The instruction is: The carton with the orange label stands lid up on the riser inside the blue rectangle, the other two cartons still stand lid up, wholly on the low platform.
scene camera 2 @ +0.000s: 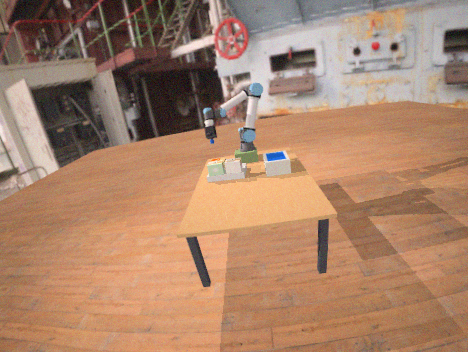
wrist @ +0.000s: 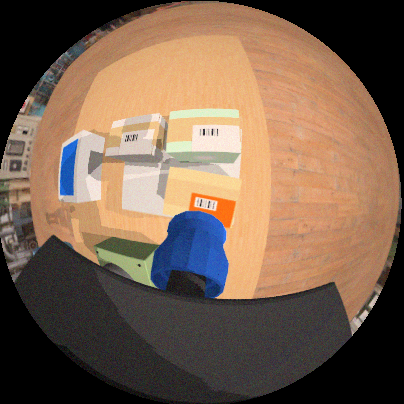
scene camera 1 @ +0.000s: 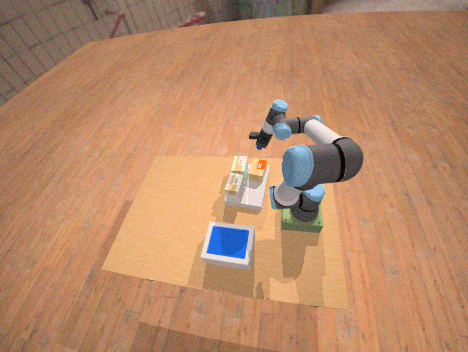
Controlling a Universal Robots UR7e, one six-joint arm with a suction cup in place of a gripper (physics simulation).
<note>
My suction cup (wrist: 194, 242) holds nothing. The cup hangs 20 cm from the middle of a carton with orange label (wrist: 186, 189), above it. A riser with blue rectangle (scene camera 1: 231, 245) rests on the table. I also see a low white platform (scene camera 1: 253, 194).
The riser with blue rectangle is seen too in the wrist view (wrist: 79, 174). The low white platform shows as well in the wrist view (wrist: 143, 186).
</note>
